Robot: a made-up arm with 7 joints.
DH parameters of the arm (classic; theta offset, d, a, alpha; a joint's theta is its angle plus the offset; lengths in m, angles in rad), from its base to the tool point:
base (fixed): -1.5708 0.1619 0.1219 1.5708
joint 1: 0 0.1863 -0.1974 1.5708
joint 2: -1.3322 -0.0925 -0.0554 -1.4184
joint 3: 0 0.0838 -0.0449 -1.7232
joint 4: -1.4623 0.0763 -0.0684 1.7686
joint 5: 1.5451 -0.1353 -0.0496 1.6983
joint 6: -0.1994 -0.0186 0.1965 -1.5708
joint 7: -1 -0.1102 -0.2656 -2.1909
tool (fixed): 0.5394 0.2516 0 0
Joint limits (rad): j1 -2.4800..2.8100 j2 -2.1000..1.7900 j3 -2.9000..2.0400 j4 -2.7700..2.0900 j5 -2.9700..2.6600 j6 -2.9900..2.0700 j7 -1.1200..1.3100
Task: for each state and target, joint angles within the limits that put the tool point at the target. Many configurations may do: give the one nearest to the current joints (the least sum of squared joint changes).
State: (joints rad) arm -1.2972 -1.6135 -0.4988 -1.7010 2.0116 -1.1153 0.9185
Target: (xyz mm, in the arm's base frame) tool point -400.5 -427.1 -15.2
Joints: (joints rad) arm -1.4212 -1.0277 -0.3886 -2.0677 2.2213 -1.1473 0.6510
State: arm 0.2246 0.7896 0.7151 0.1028 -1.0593 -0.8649 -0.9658
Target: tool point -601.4 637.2 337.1
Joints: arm 0.7168 0.7800 1.3234 -0.2675 -1.1885 -0.3772 -0.9379
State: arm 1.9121 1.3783 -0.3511 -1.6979 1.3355 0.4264 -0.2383
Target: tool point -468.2 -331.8 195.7
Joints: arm 1.5820 1.5410 -0.2618 -1.5505 1.4463 0.8193 -0.0525
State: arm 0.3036 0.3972 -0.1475 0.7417 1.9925 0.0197 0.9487
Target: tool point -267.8 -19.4 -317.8
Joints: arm 0.9668 -0.2124 -0.7485 0.7974 1.8687 0.3054 0.4783
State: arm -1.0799 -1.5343 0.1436 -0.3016 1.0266 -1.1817 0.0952
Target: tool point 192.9 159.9 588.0
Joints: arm -1.1376 -1.4561 0.2933 -0.4556 1.1409 -1.1538 -0.1229
